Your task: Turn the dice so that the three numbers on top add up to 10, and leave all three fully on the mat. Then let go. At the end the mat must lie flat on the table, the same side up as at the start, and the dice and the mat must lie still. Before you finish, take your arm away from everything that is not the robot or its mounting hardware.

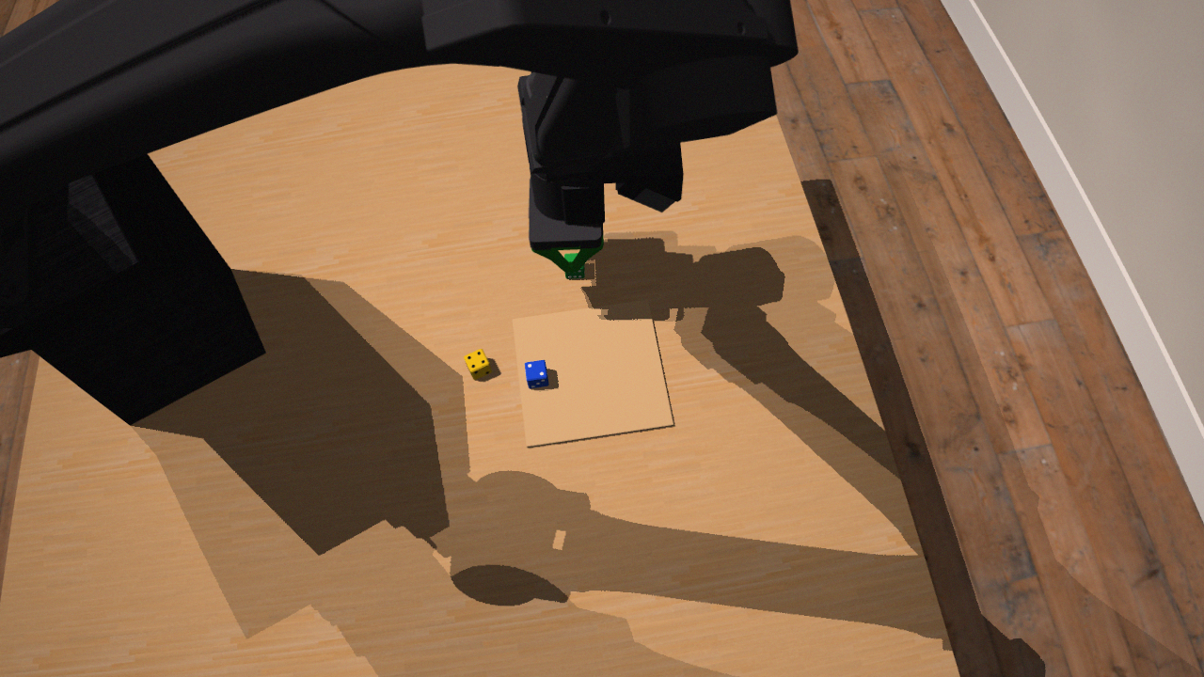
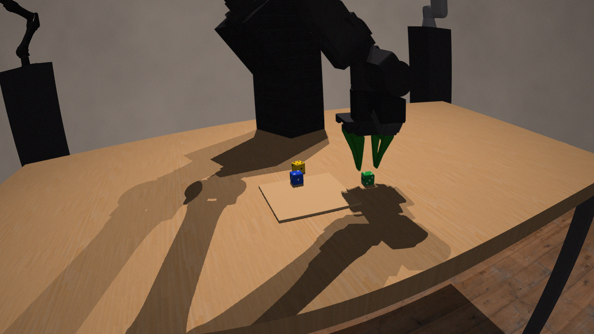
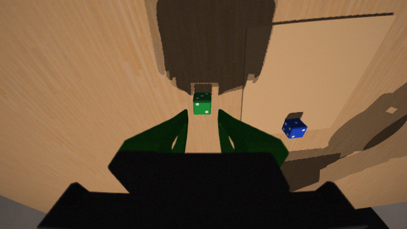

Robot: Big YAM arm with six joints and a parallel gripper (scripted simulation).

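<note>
Right now the green die is 30 mm below my hand. Round my hand: blue die 50 mm behind, 120 mm to the right, 20 mm below; then tan mat 120 mm to the right, 40 mm below; then yellow die 110 mm behind, 100 mm to the right, 30 mm below.
</note>
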